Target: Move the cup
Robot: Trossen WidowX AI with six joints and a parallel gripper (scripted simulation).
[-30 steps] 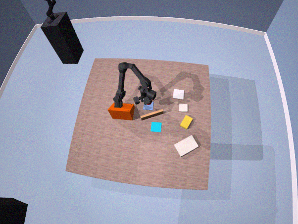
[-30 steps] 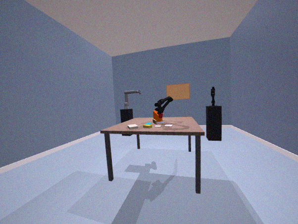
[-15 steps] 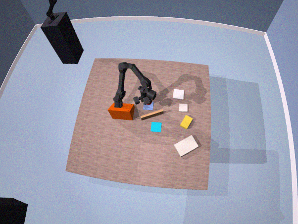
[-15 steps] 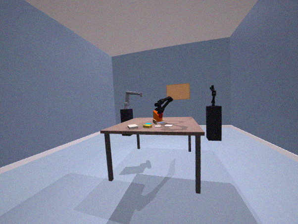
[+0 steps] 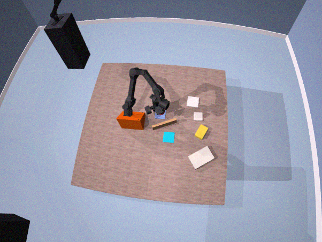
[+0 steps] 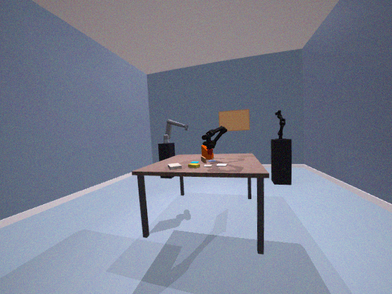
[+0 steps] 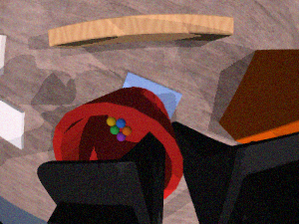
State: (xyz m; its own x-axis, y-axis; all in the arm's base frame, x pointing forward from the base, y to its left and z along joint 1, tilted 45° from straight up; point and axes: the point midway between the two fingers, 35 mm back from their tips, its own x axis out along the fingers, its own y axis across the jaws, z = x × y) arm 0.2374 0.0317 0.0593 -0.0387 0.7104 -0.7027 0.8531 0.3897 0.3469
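My gripper tip is now 110 mm short of the cyan pad, 170 mm to the left of it and 130 mm above it. The rest, counted from my gripper tip: red cup (30 mm ahead, 10 mm to the left); then light blue pad (10 mm ahead, 30 mm to the left, 130 mm below); then wooden strip (60 mm ahead, 70 mm to the right, 100 mm below).
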